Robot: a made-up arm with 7 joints.
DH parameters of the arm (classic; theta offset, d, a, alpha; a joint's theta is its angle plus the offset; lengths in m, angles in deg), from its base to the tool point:
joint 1: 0 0.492 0 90
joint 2: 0 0.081 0 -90
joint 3: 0 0.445 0.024 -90
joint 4: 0 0.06 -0.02 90
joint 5: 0 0.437 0 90
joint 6: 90 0.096 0.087 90
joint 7: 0 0.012 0 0
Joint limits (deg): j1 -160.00..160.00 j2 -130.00..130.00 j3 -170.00..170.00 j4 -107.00..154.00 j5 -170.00..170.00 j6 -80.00..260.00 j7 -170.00..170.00
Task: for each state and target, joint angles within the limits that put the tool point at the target. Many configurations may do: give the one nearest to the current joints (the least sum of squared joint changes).
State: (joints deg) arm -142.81 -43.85 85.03 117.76 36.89 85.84 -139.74
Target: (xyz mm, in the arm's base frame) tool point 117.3 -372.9 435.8
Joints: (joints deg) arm -123.30 -61.54 75.68 126.23 38.84 79.73 -139.74
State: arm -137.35 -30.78 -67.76 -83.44 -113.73 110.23 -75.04
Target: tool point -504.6 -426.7 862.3
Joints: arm -160.00 -43.43 -91.82 -47.12 -125.80 109.68 -75.04
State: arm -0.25 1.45 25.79 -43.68 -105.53 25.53 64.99
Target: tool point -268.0 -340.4 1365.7
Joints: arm 29.83 14.59 53.62 -8.59 -101.58 13.59 64.99
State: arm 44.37 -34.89 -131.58 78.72 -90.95 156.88 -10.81
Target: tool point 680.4 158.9 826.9
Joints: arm 53.54 -62.34 -115.39 78.51 -94.75 155.65 -10.81
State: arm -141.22 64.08 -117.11 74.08 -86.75 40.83 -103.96
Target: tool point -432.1 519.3 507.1
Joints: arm -113.54 66.57 -113.44 120.59 -90.91 41.24 -103.96
